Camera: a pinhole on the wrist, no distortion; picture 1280 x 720 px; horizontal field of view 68.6 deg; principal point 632.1 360.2 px. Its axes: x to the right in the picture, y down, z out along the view. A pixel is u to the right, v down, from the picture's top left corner.
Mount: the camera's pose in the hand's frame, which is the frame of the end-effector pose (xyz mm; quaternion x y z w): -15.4 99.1 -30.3 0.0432 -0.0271 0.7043 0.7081
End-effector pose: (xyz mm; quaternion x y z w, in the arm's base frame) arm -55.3 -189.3 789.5 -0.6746 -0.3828 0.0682 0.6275
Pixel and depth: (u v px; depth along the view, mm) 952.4 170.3 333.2
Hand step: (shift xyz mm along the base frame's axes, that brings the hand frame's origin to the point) -58.8 297.7 -200.6
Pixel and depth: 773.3 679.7 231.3
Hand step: -131.4 118.4 -176.0
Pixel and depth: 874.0 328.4 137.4
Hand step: -16.0 92.5 -133.7
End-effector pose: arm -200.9 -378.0 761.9 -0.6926 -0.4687 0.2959 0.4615
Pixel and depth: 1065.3 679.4 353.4
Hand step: -250.1 -24.2 -346.6
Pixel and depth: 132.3 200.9 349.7
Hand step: -277.0 170.8 -6.4
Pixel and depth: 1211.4 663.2 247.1
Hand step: -144.8 -28.1 -302.6
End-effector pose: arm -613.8 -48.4 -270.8 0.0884 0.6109 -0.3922 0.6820
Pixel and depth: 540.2 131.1 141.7
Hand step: 127.4 -26.5 -19.8
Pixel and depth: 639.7 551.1 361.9
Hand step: 300.5 -119.5 128.1
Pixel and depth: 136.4 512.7 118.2
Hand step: 80.3 -18.0 39.5
